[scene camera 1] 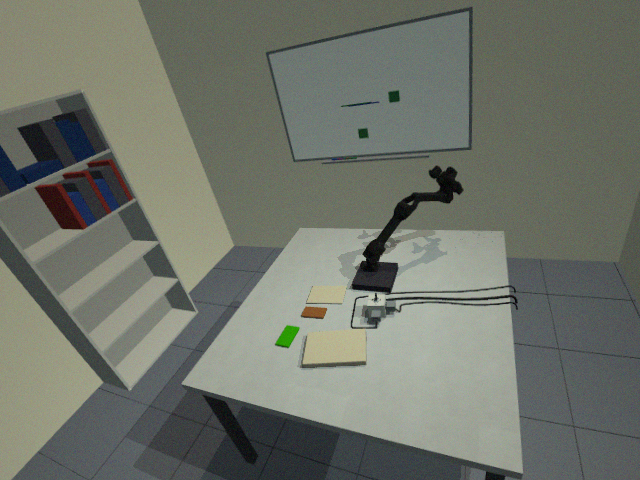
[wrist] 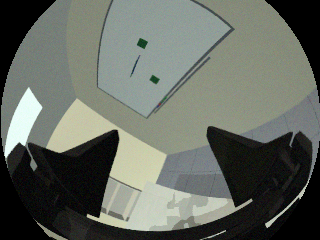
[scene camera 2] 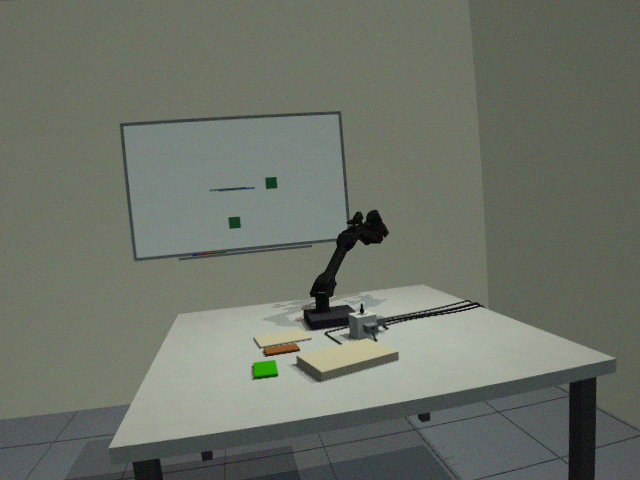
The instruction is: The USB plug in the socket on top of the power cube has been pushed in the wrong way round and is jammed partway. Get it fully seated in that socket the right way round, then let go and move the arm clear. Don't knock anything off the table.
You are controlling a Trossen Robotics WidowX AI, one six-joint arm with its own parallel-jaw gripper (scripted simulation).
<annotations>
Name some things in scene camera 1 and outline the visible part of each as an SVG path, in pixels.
A cream pad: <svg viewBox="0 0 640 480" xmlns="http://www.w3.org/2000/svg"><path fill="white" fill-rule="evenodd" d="M366 329L308 333L302 362L303 367L367 365Z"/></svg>
</annotations>
